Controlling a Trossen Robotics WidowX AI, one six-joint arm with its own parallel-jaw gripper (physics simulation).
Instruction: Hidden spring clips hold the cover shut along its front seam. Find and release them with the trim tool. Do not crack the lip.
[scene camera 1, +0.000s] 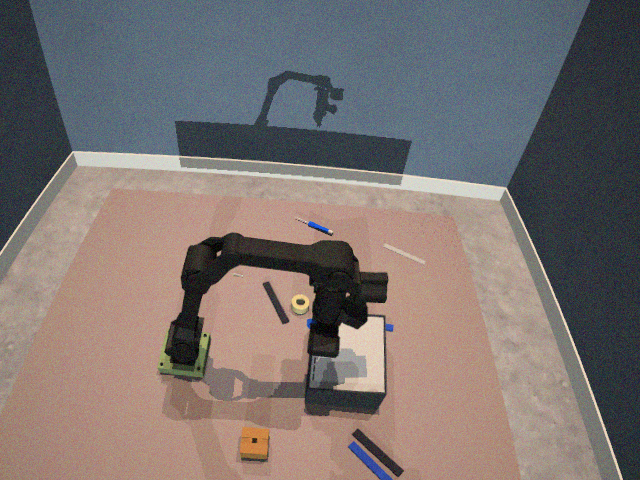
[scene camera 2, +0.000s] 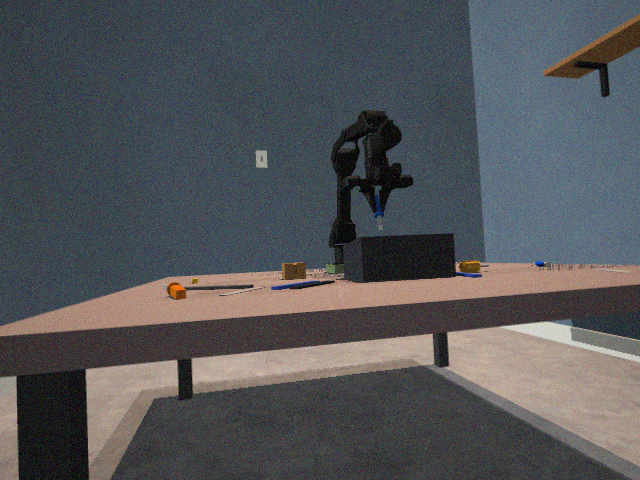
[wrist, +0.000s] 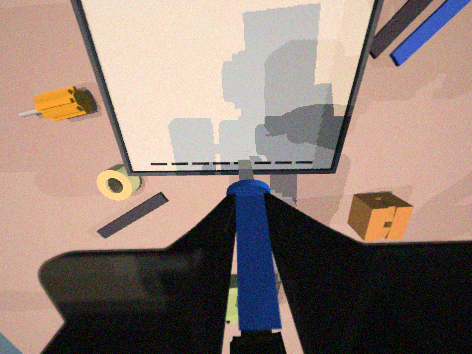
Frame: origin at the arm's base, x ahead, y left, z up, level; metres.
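Seen in the pictures: gripper, fingertip midpoint: (scene camera 1: 321, 335) (scene camera 2: 378, 214) (wrist: 248, 200); arm's base, origin of the base link: (scene camera 1: 184, 353) (scene camera 2: 343, 263).
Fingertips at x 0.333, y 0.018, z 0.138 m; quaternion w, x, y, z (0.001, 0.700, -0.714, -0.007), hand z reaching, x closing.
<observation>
Offsets run from my fingertips to a thing's top centre. "spot": to the spot under its first point.
The trim tool @(dx -0.004, dy +0.000, dz +0.055 m) (scene camera 2: 378, 207) (wrist: 256, 250) has a blue handle, a blue collar and a flat grey tip. My gripper (scene camera 2: 378, 210) (wrist: 248, 200) is shut on its handle and holds it tip down above the dark box @(dx +0.075, dy +0.010, dz -0.067 m) (scene camera 2: 408, 257) (scene camera 1: 345, 400). In scene camera 2 a gap shows between the tip and the box top. The pale cover @(spot: dx +0.126, dy +0.039, dz -0.074 m) (scene camera 1: 369, 341) (wrist: 165, 65) lies on the box inside a dark rim. In the wrist view the tip overlaps the dashed dark seam @(spot: dx -0.004, dy +0.045, dz -0.087 m) (wrist: 200, 163) near the cover's edge. The clips do not show.
An orange block @(dx -0.124, dy -0.222, dz -0.123 m) (scene camera 1: 254, 444) (scene camera 2: 293, 271) (wrist: 380, 216), a tape roll @(dx -0.053, dy +0.189, dz -0.143 m) (scene camera 1: 299, 304) (wrist: 116, 184) and a dark bar @(dx -0.124, dy +0.195, dz -0.163 m) (scene camera 1: 275, 302) (wrist: 132, 215) lie near the box. An orange-yellow object @(dx +0.057, dy +0.243, dz -0.136 m) (wrist: 62, 103) (scene camera 2: 469, 266) lies beside it. Dark @(dx +0.162, dy -0.215, dz -0.163 m) (scene camera 1: 378, 452) and blue @(dx +0.151, dy -0.249, dz -0.162 m) (scene camera 1: 369, 460) bars lie close together.
</observation>
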